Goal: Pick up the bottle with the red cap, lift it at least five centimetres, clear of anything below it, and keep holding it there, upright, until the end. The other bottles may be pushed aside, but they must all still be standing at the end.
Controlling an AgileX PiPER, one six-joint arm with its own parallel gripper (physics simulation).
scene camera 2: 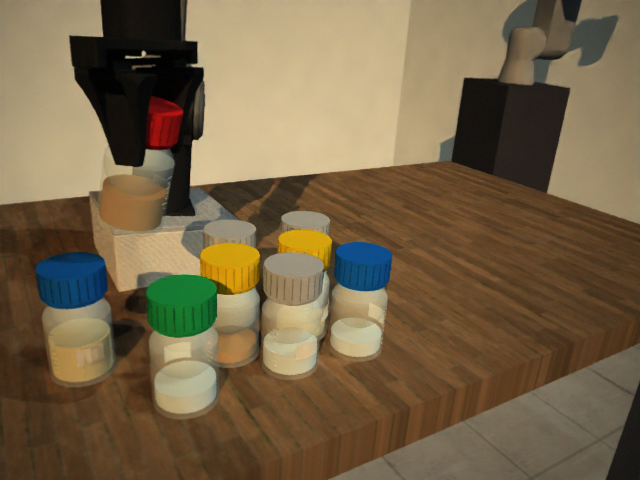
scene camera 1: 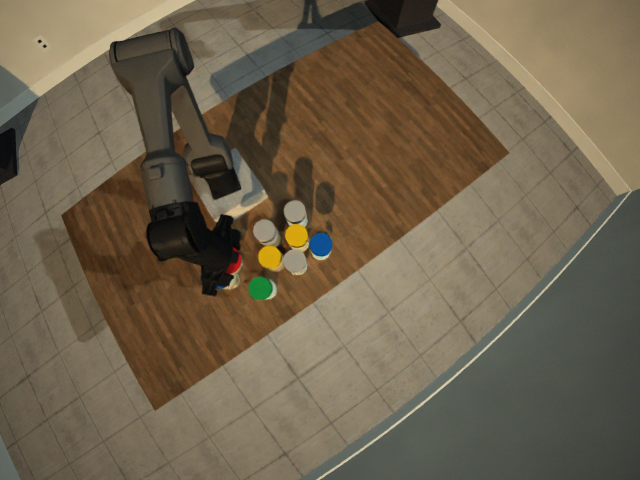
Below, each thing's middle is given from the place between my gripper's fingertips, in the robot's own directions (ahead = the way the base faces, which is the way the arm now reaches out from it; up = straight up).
The red-capped bottle [scene camera 2: 132, 201] is 1 cm behind my hand, 1 cm to the right of it and 1 cm below it. From my hand the other things lie so: blue-capped bottle [scene camera 2: 359, 299]: 2 cm ahead, 19 cm to the left, 14 cm below; then green-capped bottle [scene camera 2: 184, 345]: 6 cm ahead, 2 cm to the left, 14 cm below.
